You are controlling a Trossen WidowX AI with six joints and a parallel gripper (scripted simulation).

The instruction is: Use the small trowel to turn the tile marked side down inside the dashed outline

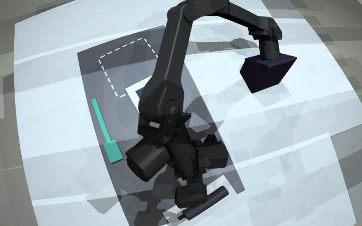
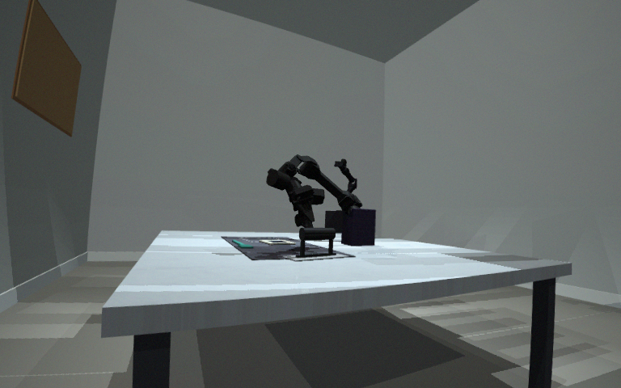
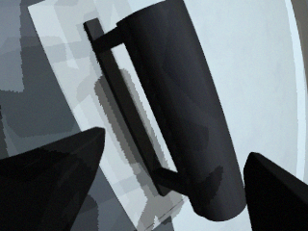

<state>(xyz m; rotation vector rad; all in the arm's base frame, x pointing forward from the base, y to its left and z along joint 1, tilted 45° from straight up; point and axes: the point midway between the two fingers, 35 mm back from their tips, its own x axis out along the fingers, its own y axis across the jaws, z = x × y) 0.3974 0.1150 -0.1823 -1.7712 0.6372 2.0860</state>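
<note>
My gripper tip is 280 mm to the left of the dark mat and 110 mm above it. From my gripper tip the other things lie so: tile 30 mm behind, 330 mm to the right, 90 mm below; green trowel 140 mm ahead, 270 mm to the right, 90 mm below.
</note>
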